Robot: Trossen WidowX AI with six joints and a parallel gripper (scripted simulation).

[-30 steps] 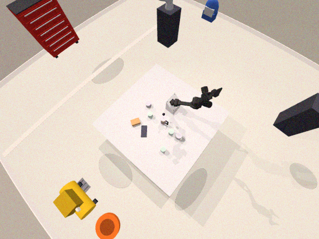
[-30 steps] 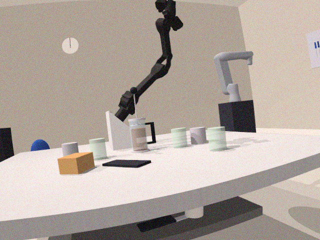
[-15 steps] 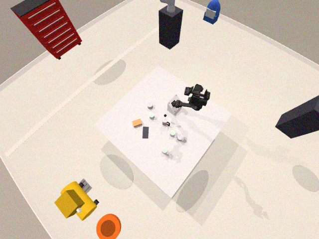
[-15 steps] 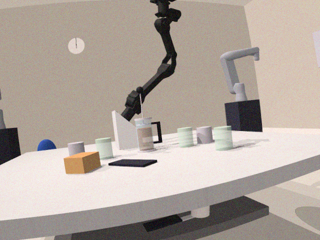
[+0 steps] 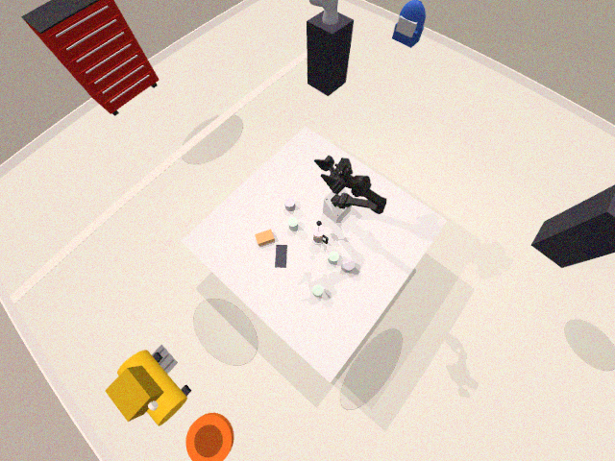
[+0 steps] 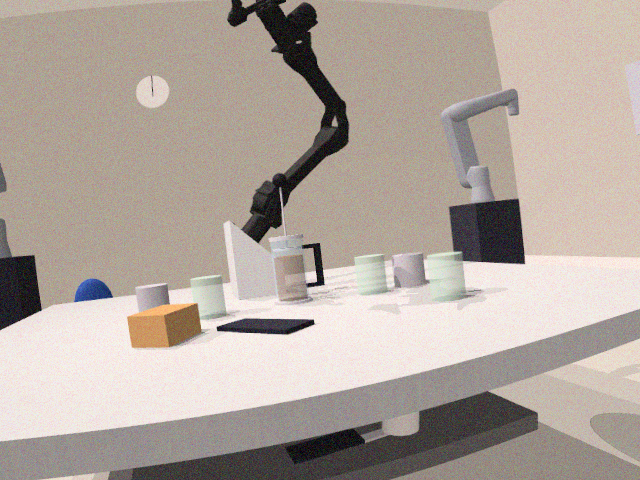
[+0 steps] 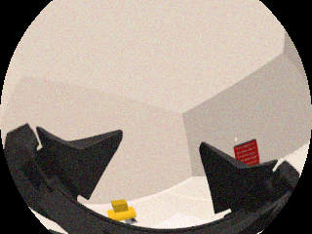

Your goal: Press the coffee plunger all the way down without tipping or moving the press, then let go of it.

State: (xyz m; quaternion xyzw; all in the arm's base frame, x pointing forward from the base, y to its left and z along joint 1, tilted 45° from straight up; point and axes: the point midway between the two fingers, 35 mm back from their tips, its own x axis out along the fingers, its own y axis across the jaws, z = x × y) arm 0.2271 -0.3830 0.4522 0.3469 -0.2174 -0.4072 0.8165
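My gripper tip is 50 mm to the right of the coffee press and 640 mm above it. Also, from my gripper tip: orange block (240 mm ahead, 230 mm to the right, 740 mm below).
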